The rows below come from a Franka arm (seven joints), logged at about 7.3 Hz.
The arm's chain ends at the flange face. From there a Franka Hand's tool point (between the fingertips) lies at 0.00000 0.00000 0.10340 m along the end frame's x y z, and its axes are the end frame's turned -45 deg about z.
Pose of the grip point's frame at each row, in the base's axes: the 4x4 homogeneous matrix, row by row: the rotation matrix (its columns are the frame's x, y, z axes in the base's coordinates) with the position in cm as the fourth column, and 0 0 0 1 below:
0.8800, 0.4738, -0.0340, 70.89; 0.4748, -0.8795, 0.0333, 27.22; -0.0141, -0.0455, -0.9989, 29.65; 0, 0, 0, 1
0.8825, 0.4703, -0.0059, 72.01; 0.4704, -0.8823, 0.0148, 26.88; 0.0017, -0.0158, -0.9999, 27.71; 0, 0, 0, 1
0.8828, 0.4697, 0.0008, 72.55; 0.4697, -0.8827, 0.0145, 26.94; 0.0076, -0.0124, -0.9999, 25.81; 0, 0, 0, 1
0.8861, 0.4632, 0.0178, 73.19; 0.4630, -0.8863, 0.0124, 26.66; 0.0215, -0.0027, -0.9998, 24.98; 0, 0, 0, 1
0.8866, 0.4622, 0.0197, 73.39; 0.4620, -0.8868, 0.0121, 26.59; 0.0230, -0.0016, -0.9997, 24.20; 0, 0, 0, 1
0.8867, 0.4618, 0.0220, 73.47; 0.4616, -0.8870, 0.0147, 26.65; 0.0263, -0.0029, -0.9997, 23.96; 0, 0, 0, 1
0.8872, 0.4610, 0.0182, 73.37; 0.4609, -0.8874, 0.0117, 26.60; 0.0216, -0.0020, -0.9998, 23.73; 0, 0, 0, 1
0.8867, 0.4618, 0.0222, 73.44; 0.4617, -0.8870, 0.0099, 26.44; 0.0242, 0.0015, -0.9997, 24.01; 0, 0, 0, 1
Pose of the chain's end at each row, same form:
0.9573, -0.2872, -0.0340, 71.24; -0.2862, -0.9576, 0.0333, 26.88; -0.0421, -0.0222, -0.9989, 39.98; 0, 0, 0, 1
0.9566, -0.2915, -0.0059, 72.07; -0.2913, -0.9565, 0.0148, 26.73; -0.0100, -0.0124, -0.9999, 38.05; 0, 0, 0, 1
0.9564, -0.2921, 0.0008, 72.54; -0.2920, -0.9563, 0.0145, 26.79; -0.0034, -0.0141, -0.9999, 36.15; 0, 0, 0, 1
0.9541, -0.2990, 0.0178, 73.01; -0.2993, -0.9541, 0.0124, 26.53; 0.0133, -0.0171, -0.9998, 35.32; 0, 0, 0, 1
0.9537, -0.3001, 0.0197, 73.19; -0.3004, -0.9537, 0.0121, 26.46; 0.0151, -0.0174, -0.9997, 34.54; 0, 0, 0, 1
0.9535, -0.3004, 0.0220, 73.24; -0.3008, -0.9536, 0.0147, 26.50; 0.0165, -0.0206, -0.9997, 34.30; 0, 0, 0, 1
0.9533, -0.3014, 0.0182, 73.18; -0.3016, -0.9534, 0.0117, 26.48; 0.0139, -0.0167, -0.9998, 34.07; 0, 0, 0, 1
0.9535, -0.3004, 0.0222, 73.21; -0.3007, -0.9537, 0.0099, 26.34; 0.0182, -0.0161, -0.9997, 34.35; 0, 0, 0, 1

